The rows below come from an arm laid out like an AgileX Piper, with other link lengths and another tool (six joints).
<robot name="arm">
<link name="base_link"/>
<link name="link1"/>
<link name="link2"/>
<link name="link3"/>
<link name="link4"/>
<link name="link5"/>
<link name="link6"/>
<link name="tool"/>
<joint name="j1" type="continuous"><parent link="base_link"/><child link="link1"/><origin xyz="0 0 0.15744" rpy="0 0 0"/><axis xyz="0 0 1"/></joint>
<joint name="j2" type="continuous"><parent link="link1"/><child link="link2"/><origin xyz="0 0 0" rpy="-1.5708 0 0"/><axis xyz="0 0 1"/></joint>
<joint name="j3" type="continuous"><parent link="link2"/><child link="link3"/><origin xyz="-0.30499 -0.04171 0" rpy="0 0 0"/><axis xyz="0 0 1"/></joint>
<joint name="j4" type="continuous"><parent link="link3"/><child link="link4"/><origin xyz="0.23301 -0.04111 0" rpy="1.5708 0 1.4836"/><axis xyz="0 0 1"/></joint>
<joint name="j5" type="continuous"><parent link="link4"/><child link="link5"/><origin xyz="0 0 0" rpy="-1.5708 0 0"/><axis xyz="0 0 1"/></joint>
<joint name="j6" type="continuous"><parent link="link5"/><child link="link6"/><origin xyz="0 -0.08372 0" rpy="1.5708 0 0"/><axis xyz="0 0 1"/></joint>
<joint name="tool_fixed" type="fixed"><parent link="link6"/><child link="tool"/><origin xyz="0.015 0.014 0.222" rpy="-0.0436 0 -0.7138"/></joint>
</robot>
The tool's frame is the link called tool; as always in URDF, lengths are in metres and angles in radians. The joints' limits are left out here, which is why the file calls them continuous.
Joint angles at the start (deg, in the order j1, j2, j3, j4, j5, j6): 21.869, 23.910, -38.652, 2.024, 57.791, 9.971
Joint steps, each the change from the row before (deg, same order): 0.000, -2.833, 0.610, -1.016, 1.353, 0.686; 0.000, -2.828, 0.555, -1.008, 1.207, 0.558; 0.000, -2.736, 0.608, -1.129, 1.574, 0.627; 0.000, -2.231, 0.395, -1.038, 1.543, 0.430; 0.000, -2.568, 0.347, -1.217, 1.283, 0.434; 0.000, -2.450, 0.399, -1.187, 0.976, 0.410; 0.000, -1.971, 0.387, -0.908, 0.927, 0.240; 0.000, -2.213, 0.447, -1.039, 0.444, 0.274; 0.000, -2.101, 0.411, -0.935, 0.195, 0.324; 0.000, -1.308, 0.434, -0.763, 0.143, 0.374; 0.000, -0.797, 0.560, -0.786, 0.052, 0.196
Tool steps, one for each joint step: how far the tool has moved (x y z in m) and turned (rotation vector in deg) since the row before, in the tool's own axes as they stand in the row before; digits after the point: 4 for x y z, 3 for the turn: 0.0077, -0.0003, -0.0058, 1.161, -0.328, 0.090; 0.0069, -0.0010, -0.0056, 1.278, -0.495, 0.011; 0.0095, -0.0005, -0.0048, 1.142, 0.003, 0.101; 0.0088, -0.0007, -0.0040, 0.970, 0.200, 0.010; 0.0074, -0.0027, -0.0046, 1.449, -0.279, -0.013; 0.0064, -0.0032, -0.0038, 1.506, -0.413, 0.024; 0.0062, -0.0019, -0.0026, 1.088, -0.165, -0.007; 0.0042, -0.0037, -0.0027, 1.517, -0.693, 0.006; 0.0027, -0.0040, -0.0025, 1.514, -0.896, 0.112; 0.0031, -0.0026, -0.0008, 0.995, -0.316, 0.177; 0.0041, -0.0021, 0.0007, 0.743, 0.169, -0.065
